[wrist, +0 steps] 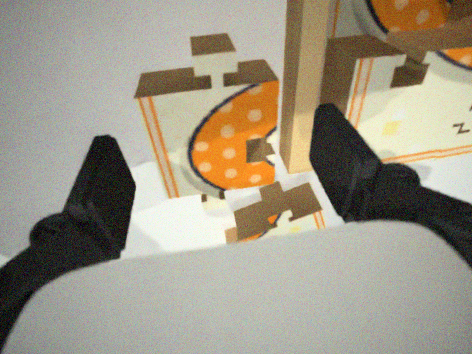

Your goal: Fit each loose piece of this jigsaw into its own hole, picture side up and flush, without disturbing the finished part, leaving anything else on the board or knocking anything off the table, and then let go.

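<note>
My gripper (219, 146) is open, with one finger at each side of the view and nothing held between them. A loose orange piece with pale dots and a cream, orange-striped edge (227, 131) lies picture side up, outside the board; it shows between the fingertips, with its right side near the rail. A second loose piece, cream with a little orange (277, 212), lies nearer, picture side up and turned; the gripper body hides its lower part. The jigsaw board's wooden rail (301, 90) runs beside the right finger. Jigsaw part (425, 110) with cream picture and dark lettering shows beyond it.
Right of the rail, brown side faces (370, 46) of jigsaw pieces show around an opening. More orange dotted picture (412, 12) is at the upper right, partly behind a brown bar. The white table surface (170, 227) shows at the lower left, and a grey area is beyond it.
</note>
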